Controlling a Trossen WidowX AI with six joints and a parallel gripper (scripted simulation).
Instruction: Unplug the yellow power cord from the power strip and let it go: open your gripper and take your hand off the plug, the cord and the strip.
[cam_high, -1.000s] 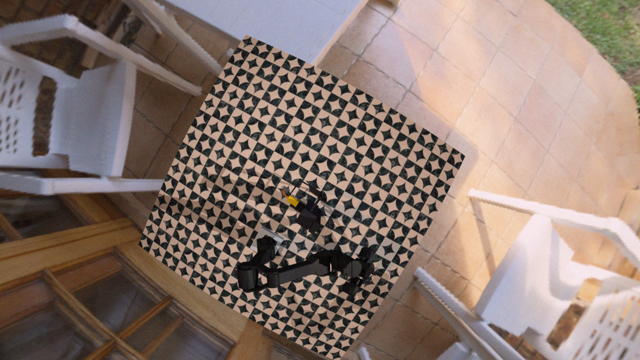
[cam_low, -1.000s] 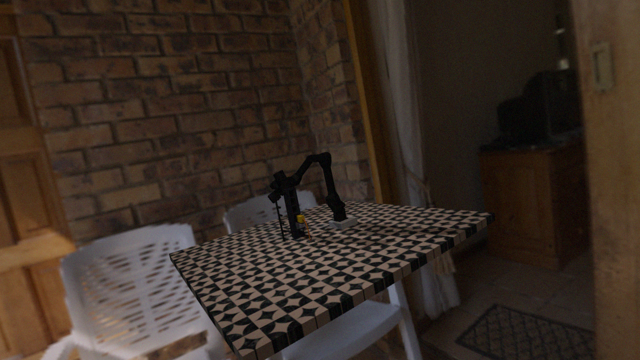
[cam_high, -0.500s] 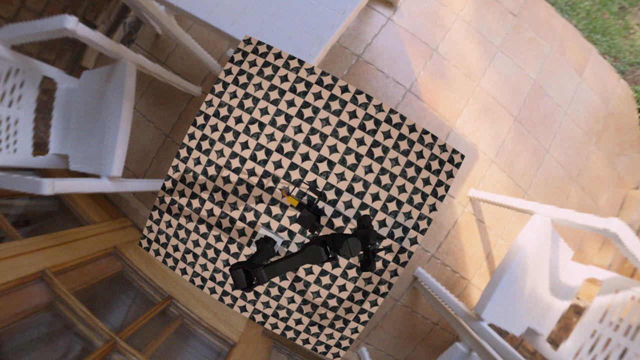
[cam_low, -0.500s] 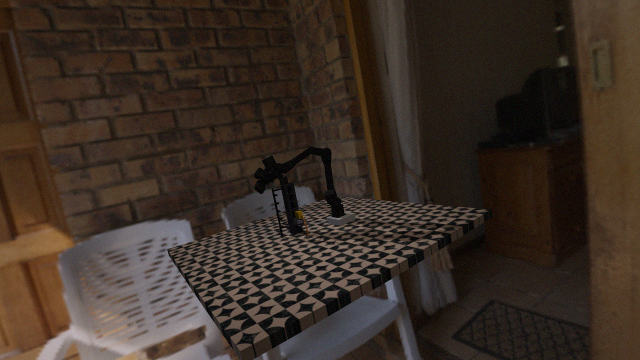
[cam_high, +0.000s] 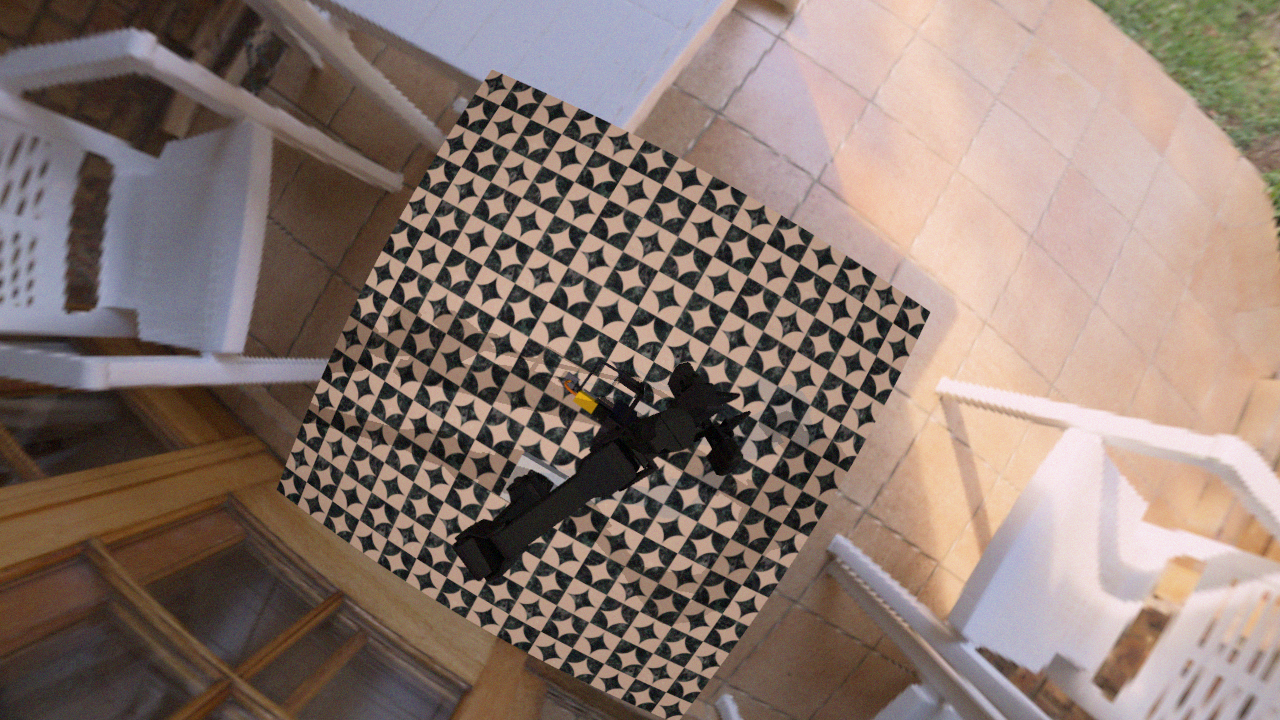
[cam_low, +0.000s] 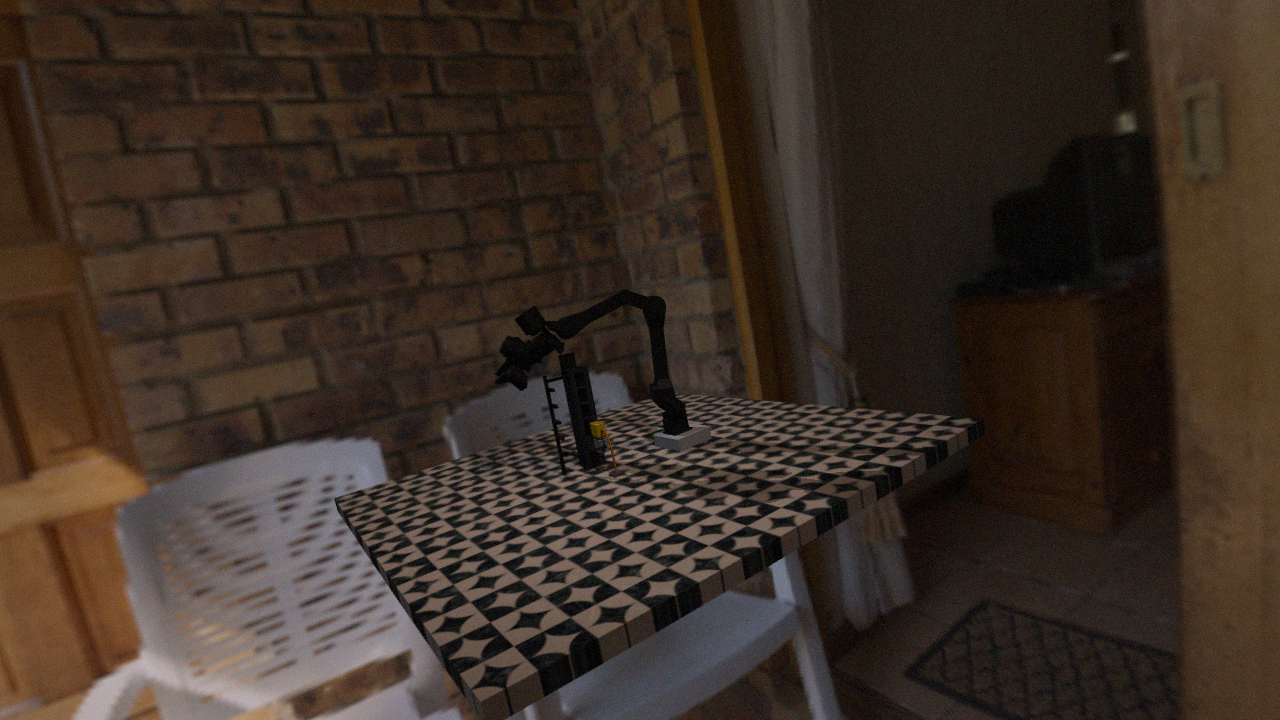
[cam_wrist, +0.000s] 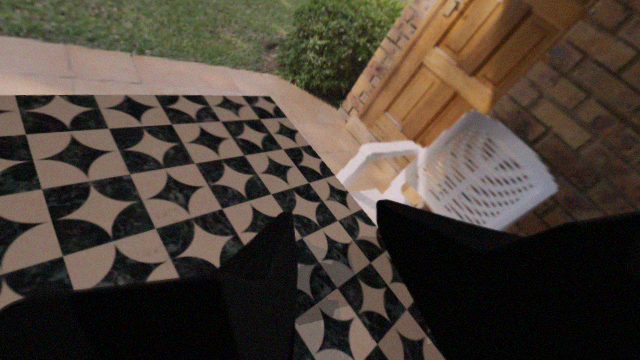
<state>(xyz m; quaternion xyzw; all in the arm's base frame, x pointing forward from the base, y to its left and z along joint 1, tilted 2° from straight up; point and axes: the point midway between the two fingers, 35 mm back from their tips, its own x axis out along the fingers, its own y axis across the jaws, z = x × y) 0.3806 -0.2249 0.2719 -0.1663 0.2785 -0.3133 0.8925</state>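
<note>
Right now the yellow plug is 160 mm behind my gripper tip, 220 mm to the left of it and 160 mm below it.
</note>
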